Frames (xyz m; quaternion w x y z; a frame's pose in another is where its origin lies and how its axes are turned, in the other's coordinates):
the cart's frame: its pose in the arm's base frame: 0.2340 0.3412 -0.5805 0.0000 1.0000 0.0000 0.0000
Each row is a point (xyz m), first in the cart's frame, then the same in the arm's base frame.
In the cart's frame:
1: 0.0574 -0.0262 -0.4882
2: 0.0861 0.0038 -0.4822
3: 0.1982 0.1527 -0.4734
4: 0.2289 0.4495 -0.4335
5: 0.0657 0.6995 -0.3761
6: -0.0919 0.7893 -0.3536
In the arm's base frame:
1: 0.2914 0.3674 -0.0923
2: 0.3201 0.3374 -0.0983
3: 0.4322 0.1885 -0.1071
4: 0.4629 -0.1083 -0.1470
5: 0.2997 -0.3583 -0.2044
6: 0.1421 -0.4481 -0.2269

